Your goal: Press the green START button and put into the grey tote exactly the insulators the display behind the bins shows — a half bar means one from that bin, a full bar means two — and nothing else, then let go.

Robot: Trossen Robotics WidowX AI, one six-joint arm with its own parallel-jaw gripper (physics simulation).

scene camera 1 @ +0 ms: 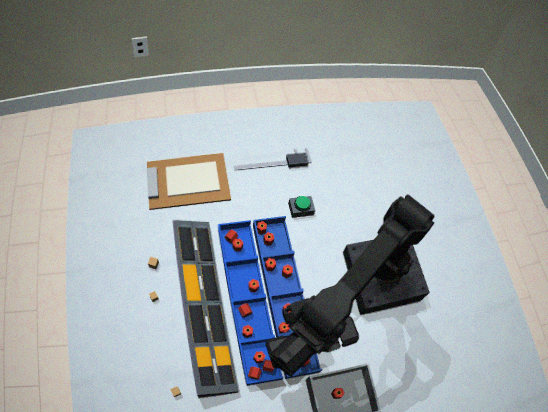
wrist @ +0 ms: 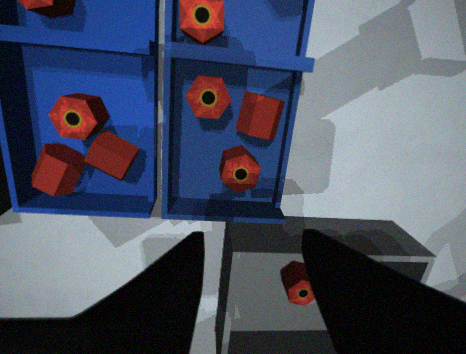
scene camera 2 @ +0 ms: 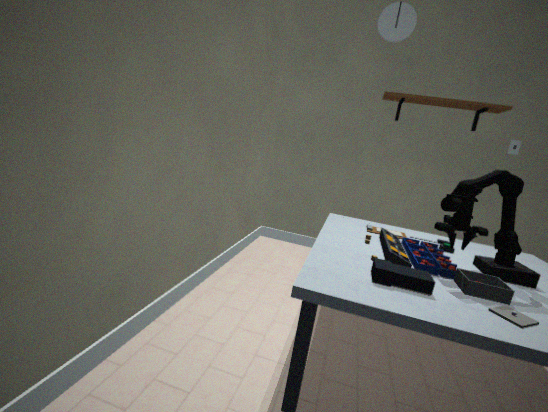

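Observation:
The grey tote (scene camera 1: 372, 387) (scene camera 2: 482, 288) (wrist: 260, 290) holds one red insulator (scene camera 1: 338, 393) (wrist: 300, 291). My gripper (scene camera 2: 458, 248) (wrist: 253, 241) is open and empty, above the near end of the blue bins (scene camera 1: 241, 272) (wrist: 100, 65) and the tote edge. In the wrist view each of the two nearest bins holds three insulators. The display (scene camera 1: 215, 389) (scene camera 2: 395, 248) shows a full orange bar (scene camera 1: 191, 282) at left in the second row from the top, and half bars (scene camera 1: 203, 356) (scene camera 1: 222, 355) on both sides of the bottom row; its other windows are dark. The green button (scene camera 1: 303, 202) stands beyond the bins.
A clipboard (scene camera 1: 192, 178) and a caliper (scene camera 1: 297, 160) lie at the back. Small wooden blocks (scene camera 1: 153, 262) (scene camera 1: 153, 296) (scene camera 1: 175, 391) lie left of the display. A black box (scene camera 2: 402, 277) and a flat beige plate (scene camera 2: 513, 316) are near the table's front edge.

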